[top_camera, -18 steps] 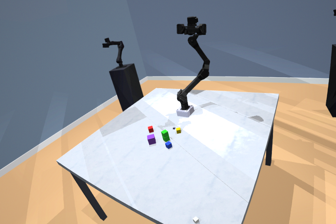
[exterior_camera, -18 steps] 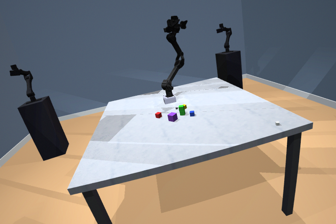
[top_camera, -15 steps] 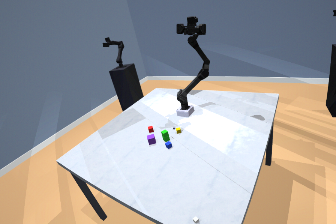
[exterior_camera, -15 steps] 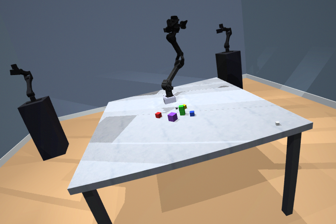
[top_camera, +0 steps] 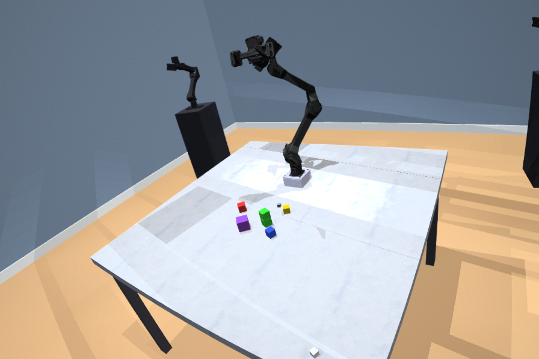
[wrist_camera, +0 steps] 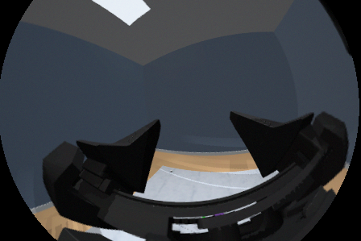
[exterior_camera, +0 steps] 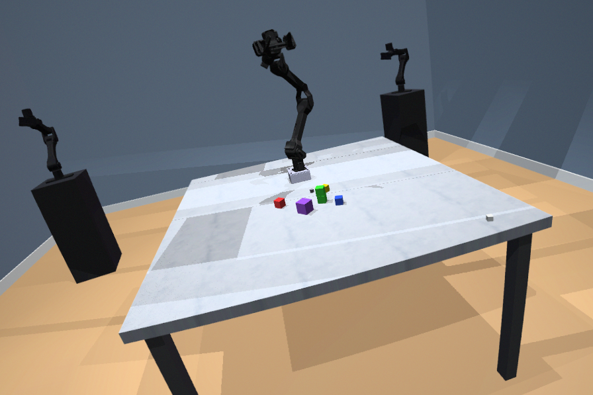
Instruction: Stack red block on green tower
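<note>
Now: gripper tip 7 cm short of the red block, 17 cm to the left of it and 68 cm above it. From my gripper tip the other things lie so: tiny dark cube (2 cm ahead, 69 cm below); purple block (19 cm ahead, 10 cm to the right, 67 cm below); yellow block (6 cm ahead, 5 cm to the left, 68 cm below).
</note>
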